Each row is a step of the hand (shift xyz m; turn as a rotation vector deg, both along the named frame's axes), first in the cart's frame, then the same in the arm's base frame.
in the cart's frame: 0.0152 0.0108 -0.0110 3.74 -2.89 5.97
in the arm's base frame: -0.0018 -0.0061 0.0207 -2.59 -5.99 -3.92
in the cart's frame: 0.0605 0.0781 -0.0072 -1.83 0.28 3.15
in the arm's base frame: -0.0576 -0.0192 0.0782 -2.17 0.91 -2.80
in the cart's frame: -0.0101 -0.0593 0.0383 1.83 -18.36 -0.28
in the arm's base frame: 0.0164 -0.0252 -0.0646 12.93 -9.03 -9.58
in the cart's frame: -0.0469 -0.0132 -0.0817 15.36 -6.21 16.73
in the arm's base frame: 0.0721 0.0567 0.0252 -9.18 -20.30 -7.62
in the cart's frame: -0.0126 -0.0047 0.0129 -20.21 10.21 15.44
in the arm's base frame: -0.0041 0.0058 -0.0172 -15.46 17.89 -13.85
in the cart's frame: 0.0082 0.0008 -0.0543 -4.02 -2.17 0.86
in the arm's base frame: 0.0363 0.0071 0.0406 1.43 2.41 -3.71
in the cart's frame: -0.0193 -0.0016 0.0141 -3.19 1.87 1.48
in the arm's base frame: -0.0063 0.0126 -0.0194 -1.96 3.18 -1.40
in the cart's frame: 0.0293 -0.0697 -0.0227 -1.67 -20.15 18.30
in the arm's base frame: 0.0614 -0.0483 -0.0115 1.68 -11.48 -24.68
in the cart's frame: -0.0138 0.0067 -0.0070 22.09 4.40 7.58
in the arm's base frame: 0.0019 0.0166 0.0021 -11.13 -19.50 7.78
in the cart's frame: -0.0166 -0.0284 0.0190 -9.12 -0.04 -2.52
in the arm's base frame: 0.0089 -0.0020 -0.0369 2.92 8.62 -2.59
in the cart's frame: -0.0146 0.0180 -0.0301 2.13 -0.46 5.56
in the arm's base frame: 0.0101 0.0279 0.0237 -3.82 -3.49 -2.99
